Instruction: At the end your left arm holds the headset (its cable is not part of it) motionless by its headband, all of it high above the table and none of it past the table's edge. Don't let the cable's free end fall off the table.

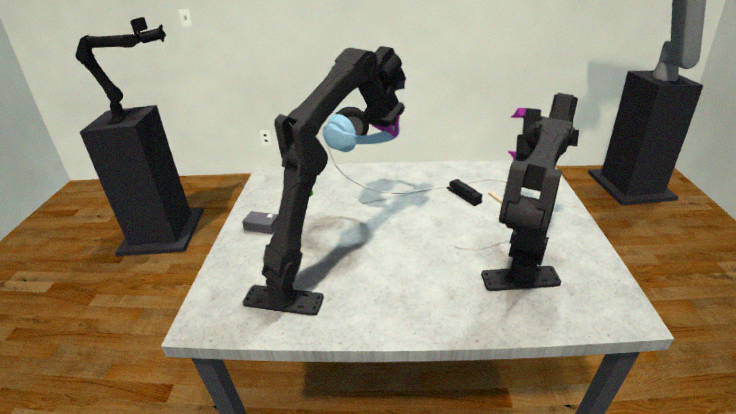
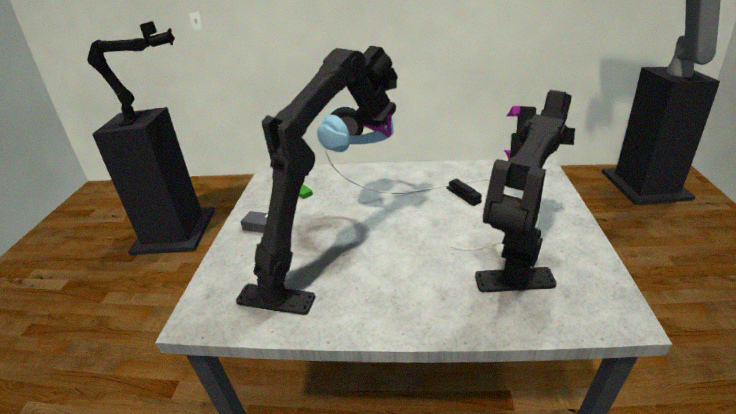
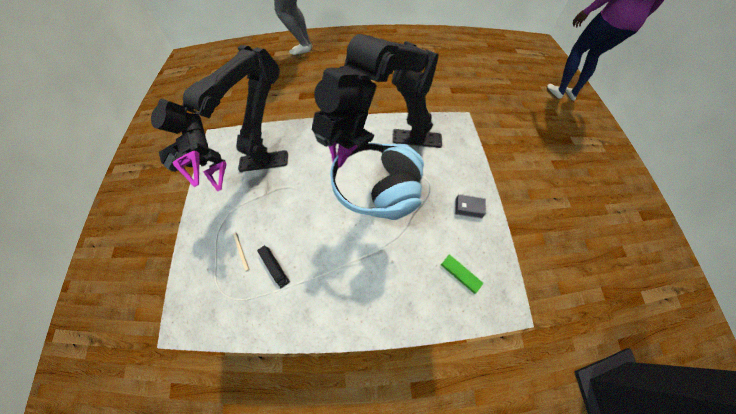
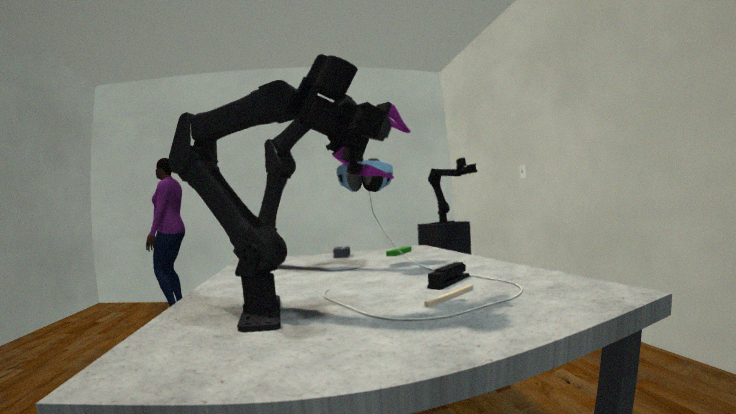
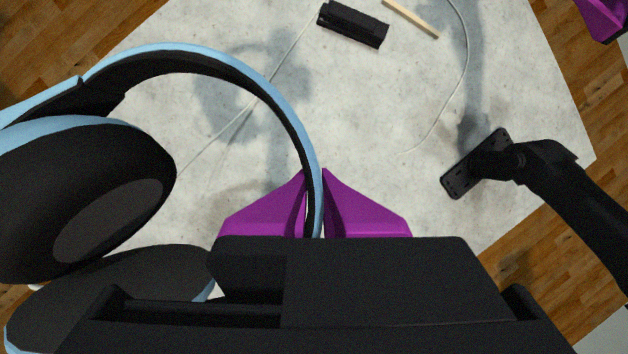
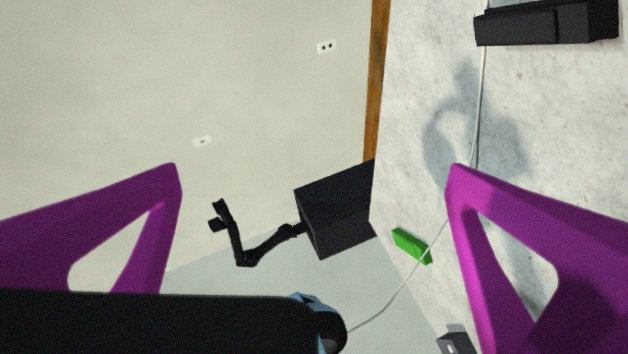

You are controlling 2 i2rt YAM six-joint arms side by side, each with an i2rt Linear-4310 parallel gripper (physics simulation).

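Frame: origin at the left arm's base, x ahead, y left, z up, level; centimetres.
Seen in the pictures: left gripper, between the fingertips: (image 1: 394,135) (image 2: 388,135) (image 3: 337,165) (image 5: 314,176); right gripper, between the fingertips: (image 1: 511,134) (image 2: 507,133) (image 3: 208,188) (image 4: 400,154) (image 6: 313,178); left arm's base, origin of its link: (image 1: 283,301) (image 2: 275,300) (image 3: 417,138); right arm's base, origin of its link: (image 1: 520,279) (image 2: 515,280) (image 3: 263,161) (image 4: 262,313) (image 5: 476,163).
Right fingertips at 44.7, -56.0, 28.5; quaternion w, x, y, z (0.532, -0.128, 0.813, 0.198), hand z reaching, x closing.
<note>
Offsets run from my right fingertips to a thing's middle, as dx, dy, dz. "*": to the spot under its first point. Level surfaces: height alone.
The light blue headset @(-4.9, +41.8, +1.9) (image 1: 339,132) (image 2: 333,132) (image 3: 398,195) hangs high above the table, its shadow on the tabletop. My left gripper (image 1: 395,131) (image 2: 388,131) (image 3: 339,159) (image 5: 314,176) is shut on its headband @(* -4.9, +31.7, +4.3) (image 5: 302,130); the ear cups hang off to one side. The thin white cable (image 3: 247,298) (image 4: 411,319) drops from the headset to the table and loops round past the black block. Its free end (image 1: 455,247) (image 4: 325,292) lies on the table near my right arm's base. My right gripper (image 1: 514,133) (image 3: 206,186) (image 6: 313,178) is open and empty, apart from the headset.
On the table @(dz -28.5) (image 3: 205,329) lie a black block @(+11.8, +11.2, -26.5) (image 3: 273,266) touching or close to the cable, a thin wooden stick @(+8.1, -1.8, -28.0) (image 3: 241,252), a green block @(+8.6, +70.5, -27.5) (image 3: 461,273) and a grey box @(-15.0, +74.5, -26.5) (image 3: 470,205). Pedestals (image 1: 136,175) (image 1: 651,133) stand beyond the table.
</note>
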